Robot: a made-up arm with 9 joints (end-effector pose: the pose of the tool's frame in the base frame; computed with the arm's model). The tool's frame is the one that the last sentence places.
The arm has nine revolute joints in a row. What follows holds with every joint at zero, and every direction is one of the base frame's.
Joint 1 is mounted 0.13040 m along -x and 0.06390 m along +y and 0.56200 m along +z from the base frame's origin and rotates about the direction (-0.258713, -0.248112, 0.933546).
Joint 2 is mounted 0.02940 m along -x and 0.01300 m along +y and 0.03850 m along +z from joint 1 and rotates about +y.
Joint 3 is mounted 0.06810 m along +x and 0.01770 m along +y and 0.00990 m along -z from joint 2 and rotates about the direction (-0.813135, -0.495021, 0.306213).
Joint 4 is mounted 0.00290 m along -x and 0.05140 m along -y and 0.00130 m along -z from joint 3 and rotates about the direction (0.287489, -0.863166, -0.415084).
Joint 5 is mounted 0.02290 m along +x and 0.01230 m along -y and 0.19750 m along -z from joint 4 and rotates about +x.
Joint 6 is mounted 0.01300 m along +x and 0.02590 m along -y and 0.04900 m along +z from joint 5 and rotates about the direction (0.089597, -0.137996, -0.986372).
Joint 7 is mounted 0.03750 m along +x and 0.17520 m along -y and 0.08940 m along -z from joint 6 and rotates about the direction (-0.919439, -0.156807, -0.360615).
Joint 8 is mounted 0.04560 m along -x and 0.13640 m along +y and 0.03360 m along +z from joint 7 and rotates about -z.
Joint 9 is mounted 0.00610 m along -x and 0.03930 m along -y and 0.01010 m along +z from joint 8 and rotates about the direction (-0.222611, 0.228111, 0.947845).
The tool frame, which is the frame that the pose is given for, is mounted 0.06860 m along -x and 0.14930 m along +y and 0.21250 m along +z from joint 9; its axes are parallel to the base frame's.
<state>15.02 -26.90 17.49 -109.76 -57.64 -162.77 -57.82 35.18 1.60</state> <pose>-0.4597 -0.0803 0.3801 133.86 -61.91 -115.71</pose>
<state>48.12 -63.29 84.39 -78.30 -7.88 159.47 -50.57 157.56 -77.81</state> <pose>0.0069 -0.0280 0.3649 -157.86 -16.89 74.45</pose>
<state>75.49 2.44 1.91 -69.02 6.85 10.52 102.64 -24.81 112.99</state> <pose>-0.0248 -0.2375 0.4214 142.67 -16.23 -58.88</pose>
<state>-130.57 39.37 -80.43 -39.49 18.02 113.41 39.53 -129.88 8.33</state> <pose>-0.0430 0.1059 0.5933 -155.35 36.47 -22.31</pose>
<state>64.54 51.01 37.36 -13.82 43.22 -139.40 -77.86 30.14 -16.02</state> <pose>-0.1850 0.3257 0.4257 108.49 3.76 -128.81</pose>
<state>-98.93 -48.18 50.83 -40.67 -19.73 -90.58 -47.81 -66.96 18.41</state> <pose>-0.1290 -0.3785 0.6723 103.07 -7.05 48.51</pose>
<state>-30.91 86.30 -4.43 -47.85 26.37 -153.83 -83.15 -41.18 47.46</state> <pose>-0.2037 0.5054 0.5566 -95.99 52.88 -54.74</pose>
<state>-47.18 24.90 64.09 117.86 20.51 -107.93 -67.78 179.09 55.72</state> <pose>-0.0586 0.1362 0.9116 -8.00 -24.33 -41.57</pose>
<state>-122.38 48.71 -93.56 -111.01 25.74 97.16 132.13 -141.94 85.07</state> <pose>0.0034 0.2870 0.9812 -60.51 24.73 -107.88</pose>
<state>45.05 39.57 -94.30 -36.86 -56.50 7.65 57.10 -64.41 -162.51</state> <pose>-0.3409 0.2696 0.5433 -34.05 -6.44 -30.56</pose>
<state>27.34 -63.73 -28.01 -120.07 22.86 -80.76 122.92 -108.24 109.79</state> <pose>-0.2322 -0.1816 0.4577 53.26 -17.88 -12.62</pose>
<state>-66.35 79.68 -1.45 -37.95 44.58 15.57 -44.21 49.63 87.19</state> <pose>-0.5206 -0.1073 0.5425 -172.54 38.06 38.22</pose>
